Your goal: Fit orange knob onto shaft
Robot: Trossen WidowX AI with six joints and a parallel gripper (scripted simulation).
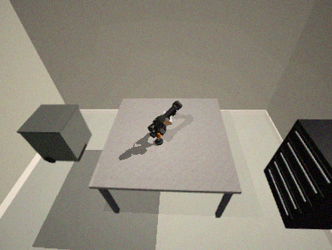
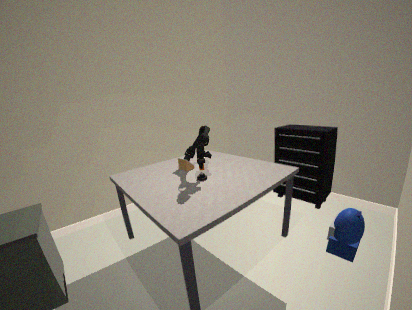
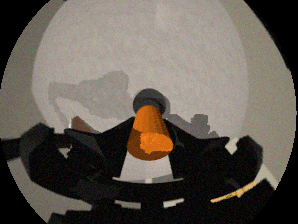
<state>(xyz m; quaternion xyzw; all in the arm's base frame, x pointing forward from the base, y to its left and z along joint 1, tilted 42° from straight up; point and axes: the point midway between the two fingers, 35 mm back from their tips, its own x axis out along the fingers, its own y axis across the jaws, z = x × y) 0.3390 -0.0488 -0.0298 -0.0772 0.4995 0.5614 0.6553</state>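
My gripper tip is 6 cm above the dark round pedestal. The rest, counted from my gripper tip: orange knob (3 cm above).
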